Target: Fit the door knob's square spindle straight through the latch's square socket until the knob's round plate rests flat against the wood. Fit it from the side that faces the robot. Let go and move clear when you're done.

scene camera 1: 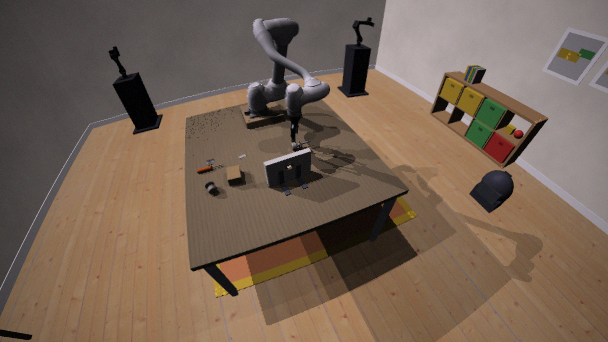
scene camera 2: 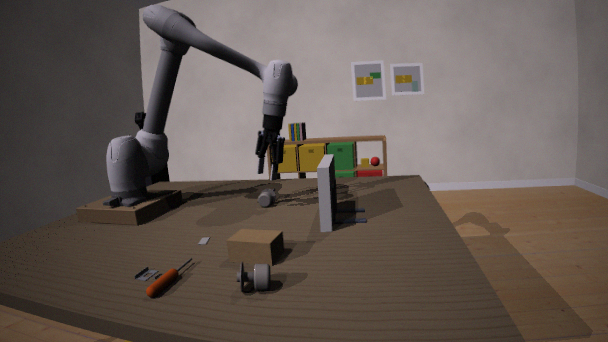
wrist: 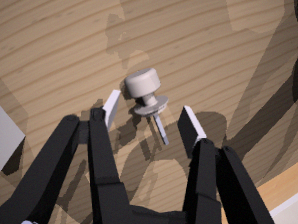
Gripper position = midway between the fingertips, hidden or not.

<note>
I see my gripper (scene camera 2: 266, 176) and a grey door panel (scene camera 1: 303, 157).
My gripper also shows in the wrist view (wrist: 150, 108).
</note>
